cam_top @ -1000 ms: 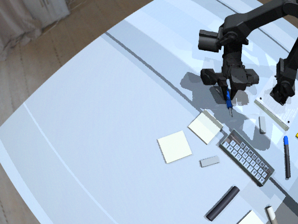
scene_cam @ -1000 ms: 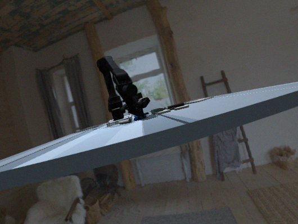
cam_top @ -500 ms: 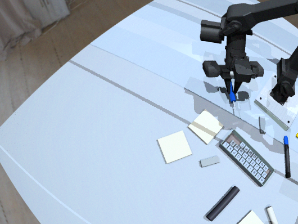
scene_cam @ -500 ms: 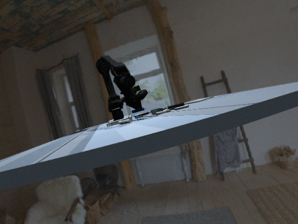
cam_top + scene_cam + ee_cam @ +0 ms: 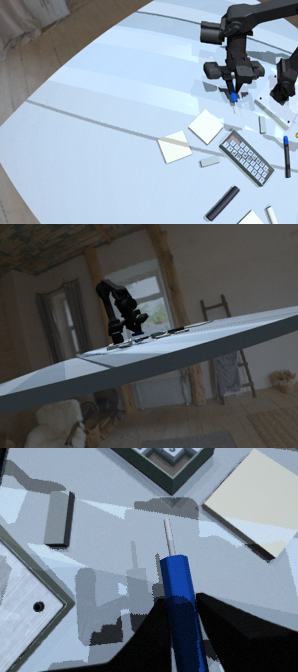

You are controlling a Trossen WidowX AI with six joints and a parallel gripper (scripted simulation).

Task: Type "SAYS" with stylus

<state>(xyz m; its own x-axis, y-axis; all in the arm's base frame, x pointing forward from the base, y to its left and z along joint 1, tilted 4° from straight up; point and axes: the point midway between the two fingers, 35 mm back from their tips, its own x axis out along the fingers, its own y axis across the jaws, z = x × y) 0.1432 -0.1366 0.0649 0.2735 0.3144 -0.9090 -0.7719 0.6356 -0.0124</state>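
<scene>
Right now the stylus tip is 3 cm ahead of my gripper tip and 4 cm to the left of it. From my gripper tip the other things lie so: dark cylinder (26 cm ahead, 20 cm to the left, 4 cm below); then stylus (1 cm ahead, 1 cm to the left); then grey eraser (19 cm ahead, 8 cm to the left, 5 cm below).
</scene>
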